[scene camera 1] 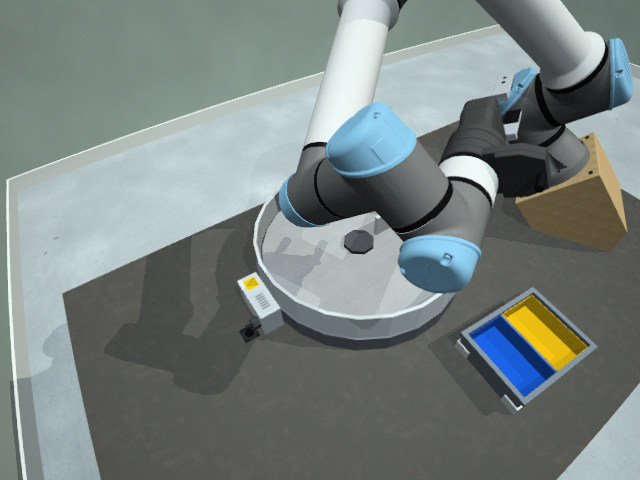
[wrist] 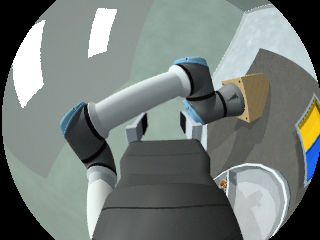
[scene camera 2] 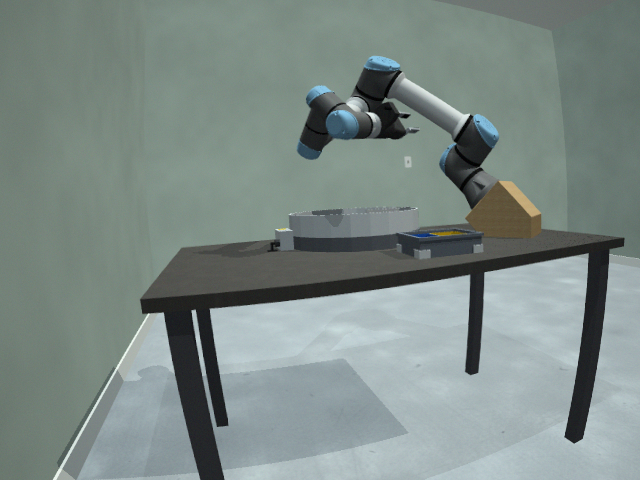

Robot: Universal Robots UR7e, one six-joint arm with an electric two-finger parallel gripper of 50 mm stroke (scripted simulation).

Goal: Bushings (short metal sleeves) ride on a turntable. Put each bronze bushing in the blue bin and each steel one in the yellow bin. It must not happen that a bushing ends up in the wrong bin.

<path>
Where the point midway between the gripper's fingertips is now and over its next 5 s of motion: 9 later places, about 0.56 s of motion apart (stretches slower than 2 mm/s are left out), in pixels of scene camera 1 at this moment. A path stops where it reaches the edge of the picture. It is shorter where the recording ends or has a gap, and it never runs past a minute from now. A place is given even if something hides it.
My gripper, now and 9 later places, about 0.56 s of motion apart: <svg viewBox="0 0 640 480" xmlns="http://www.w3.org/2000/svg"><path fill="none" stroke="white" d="M510 95L498 107L493 113L491 118L489 123L488 127L487 130L477 136L445 151L422 162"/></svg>
</path>
